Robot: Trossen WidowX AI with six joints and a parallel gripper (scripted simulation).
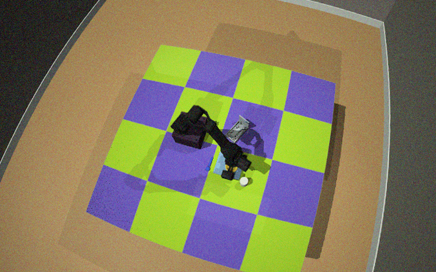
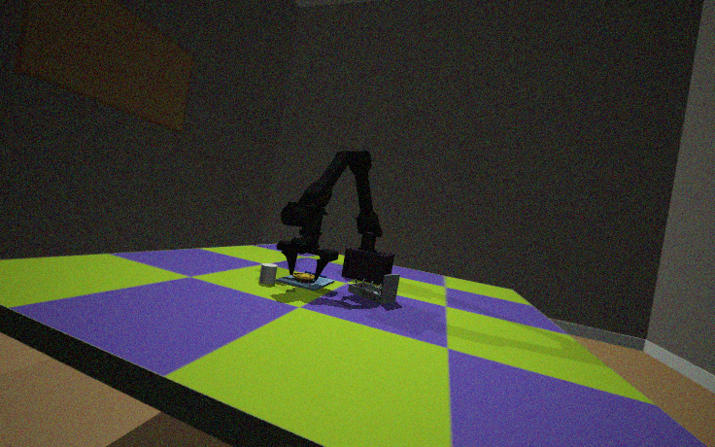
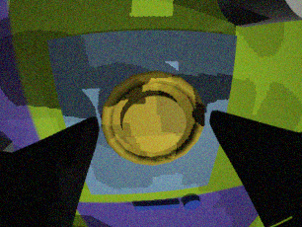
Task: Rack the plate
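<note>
My gripper tip is 2 cm past the blue mat and 1 cm above it. Round my gripper tip: yellow plate (right at my gripper tip); then white cup (9 cm ahead, 6 cm to the right, 1 cm above); then blue spoon (12 cm behind, 4 cm to the right, 1 cm below).
</note>
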